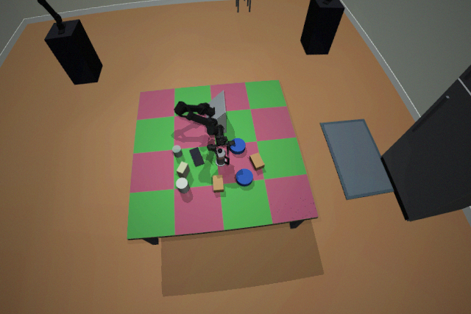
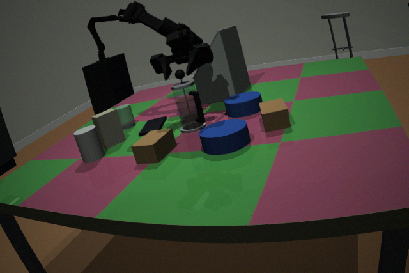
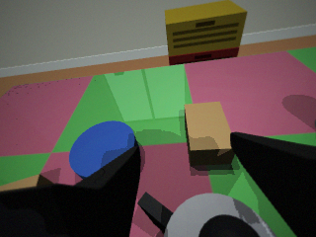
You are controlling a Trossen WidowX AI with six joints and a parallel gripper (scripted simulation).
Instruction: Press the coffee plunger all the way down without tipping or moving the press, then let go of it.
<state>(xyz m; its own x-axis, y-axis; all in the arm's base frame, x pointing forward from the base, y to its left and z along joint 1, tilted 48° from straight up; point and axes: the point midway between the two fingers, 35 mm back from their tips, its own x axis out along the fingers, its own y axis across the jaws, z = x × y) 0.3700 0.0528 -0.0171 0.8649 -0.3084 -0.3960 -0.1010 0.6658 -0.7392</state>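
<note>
My gripper tip is 90 mm above the coffee press and 50 mm past it. Round my gripper tip: beige box (290 mm to the right, 120 mm below, 20 mm ahead); then black flat block (200 mm to the right, 170 mm below, 110 mm behind).
</note>
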